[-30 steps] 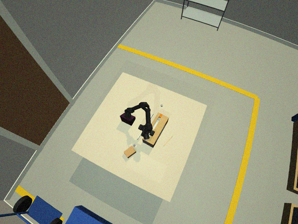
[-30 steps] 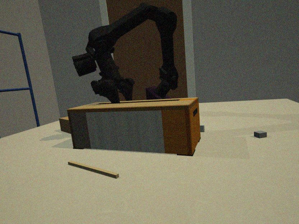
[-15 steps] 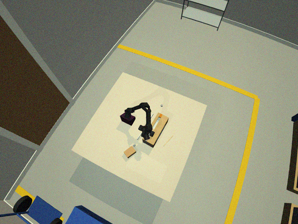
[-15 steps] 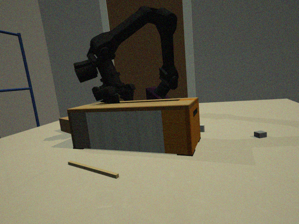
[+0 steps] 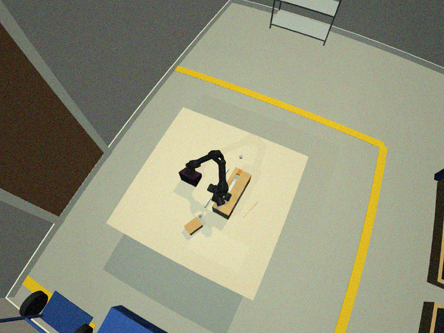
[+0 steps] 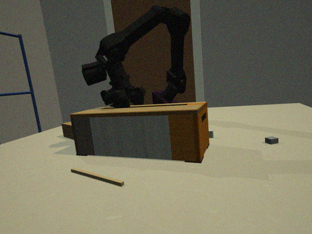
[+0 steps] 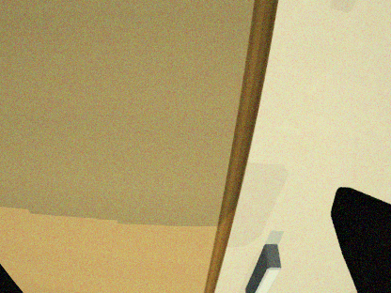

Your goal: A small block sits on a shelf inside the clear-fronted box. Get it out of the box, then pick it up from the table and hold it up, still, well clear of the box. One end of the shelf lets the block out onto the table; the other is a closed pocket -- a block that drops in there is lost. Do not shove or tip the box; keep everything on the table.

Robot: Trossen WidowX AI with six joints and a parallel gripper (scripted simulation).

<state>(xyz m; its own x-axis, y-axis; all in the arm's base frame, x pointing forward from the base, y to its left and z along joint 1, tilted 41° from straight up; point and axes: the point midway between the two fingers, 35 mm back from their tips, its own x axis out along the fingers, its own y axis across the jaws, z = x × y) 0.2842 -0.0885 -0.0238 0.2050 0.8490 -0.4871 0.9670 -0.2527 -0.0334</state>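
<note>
The long wooden box lies 50 mm ahead of my gripper tip, 40 mm to the left of it and 20 mm below it. Round my gripper tip: thin wooden stick 260 mm ahead, 40 mm to the right, 80 mm below; then flat tan block 130 mm behind, 310 mm to the right, 60 mm below.
</note>
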